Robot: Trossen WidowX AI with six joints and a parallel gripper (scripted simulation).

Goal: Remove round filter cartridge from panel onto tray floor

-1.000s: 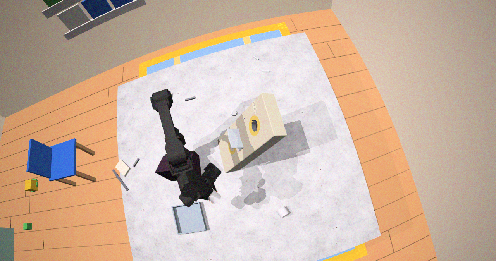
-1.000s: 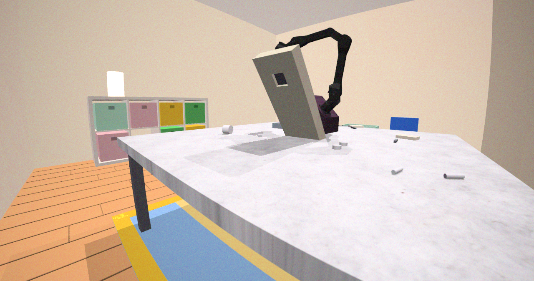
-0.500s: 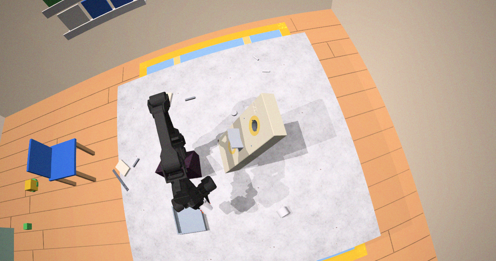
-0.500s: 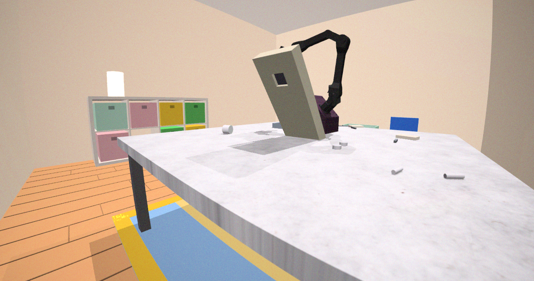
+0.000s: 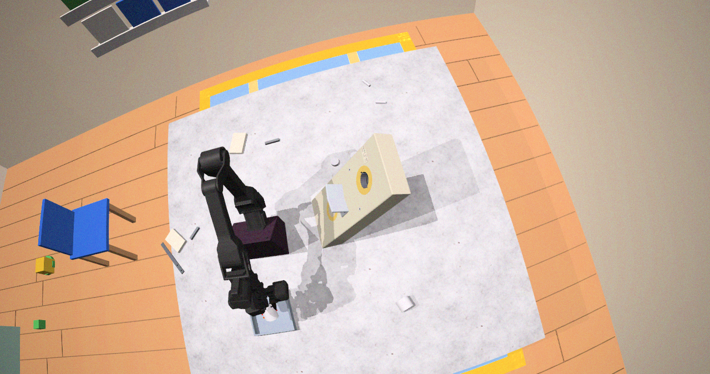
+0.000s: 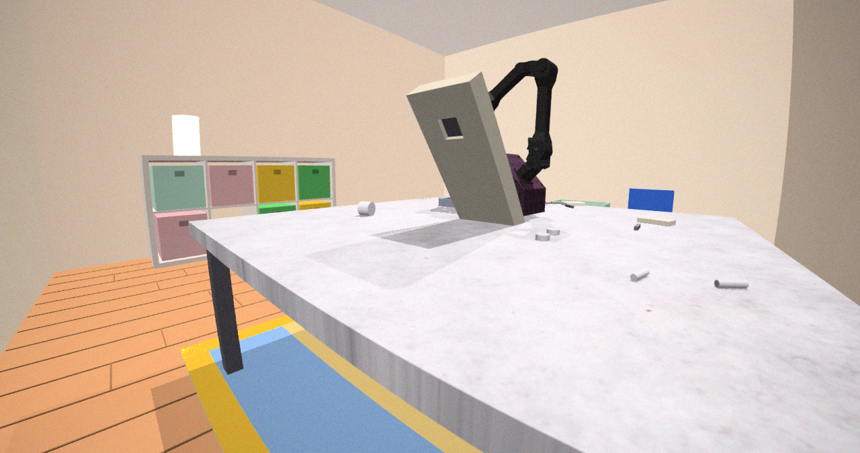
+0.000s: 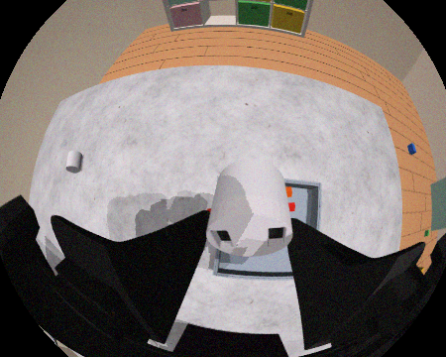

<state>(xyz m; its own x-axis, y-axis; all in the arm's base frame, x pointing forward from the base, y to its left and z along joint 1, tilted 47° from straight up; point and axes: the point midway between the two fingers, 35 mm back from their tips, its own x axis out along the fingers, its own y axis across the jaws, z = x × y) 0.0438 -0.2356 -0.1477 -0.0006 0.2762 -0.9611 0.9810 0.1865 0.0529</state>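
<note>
Now: gripper tip 16 cm above the grey tray and 5 cm past it. Also, from my gripper tip: grey round filter cartridge (right at my gripper tip).
</note>
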